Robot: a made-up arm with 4 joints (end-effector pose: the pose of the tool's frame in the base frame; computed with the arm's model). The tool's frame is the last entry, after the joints.
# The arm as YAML. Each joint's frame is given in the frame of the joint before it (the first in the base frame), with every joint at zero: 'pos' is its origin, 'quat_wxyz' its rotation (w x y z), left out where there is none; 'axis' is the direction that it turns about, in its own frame. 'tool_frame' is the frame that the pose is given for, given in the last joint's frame.
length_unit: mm
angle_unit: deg
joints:
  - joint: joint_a
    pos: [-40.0, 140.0, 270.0]
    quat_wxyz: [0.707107, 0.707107, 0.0, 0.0]
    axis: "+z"
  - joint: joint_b
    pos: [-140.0, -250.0, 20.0]
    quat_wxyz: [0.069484, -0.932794, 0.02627, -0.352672]
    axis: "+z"
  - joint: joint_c
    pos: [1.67, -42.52, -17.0]
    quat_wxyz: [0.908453, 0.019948, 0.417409, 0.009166]
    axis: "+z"
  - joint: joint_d
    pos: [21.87, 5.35, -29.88]
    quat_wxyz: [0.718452, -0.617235, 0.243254, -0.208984]
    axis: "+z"
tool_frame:
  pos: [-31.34, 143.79, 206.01]
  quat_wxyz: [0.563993, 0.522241, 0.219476, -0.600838]
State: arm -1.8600 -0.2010 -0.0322 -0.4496
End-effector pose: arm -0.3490 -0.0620 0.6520 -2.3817 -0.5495 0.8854
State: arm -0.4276 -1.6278 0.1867 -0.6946
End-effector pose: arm -0.3195 -0.1487 0.0945 1.4353 1.5627 1.2439
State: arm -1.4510 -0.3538 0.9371 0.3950
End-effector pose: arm -0.5082 0.2435 0.4241 -2.9693 0.9251 -0.2492
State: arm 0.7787 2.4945 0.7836 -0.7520
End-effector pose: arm -0.2025 0.0366 0.0387 -0.6834 0.3421 0.1787
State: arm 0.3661 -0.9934 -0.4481 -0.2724
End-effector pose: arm -0.1827 -0.1311 -0.1067 0.9850 0.5900 1.5426
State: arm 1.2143 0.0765 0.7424 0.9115
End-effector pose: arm 0.2506 0.2873 -0.0591 -0.7274 0.9314 -2.1987
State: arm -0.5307 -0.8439 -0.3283 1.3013
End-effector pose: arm -0.2649 -0.0639 -0.0058 0.8445 -0.1340 2.0072
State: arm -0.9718 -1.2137 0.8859 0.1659
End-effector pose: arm -0.4765 0.0712 0.0569 -2.4282 -0.3494 -1.6836
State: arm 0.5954 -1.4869 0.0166 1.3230
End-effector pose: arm 0.1171 -0.0388 0.0495 -0.9967 -0.6728 2.3499
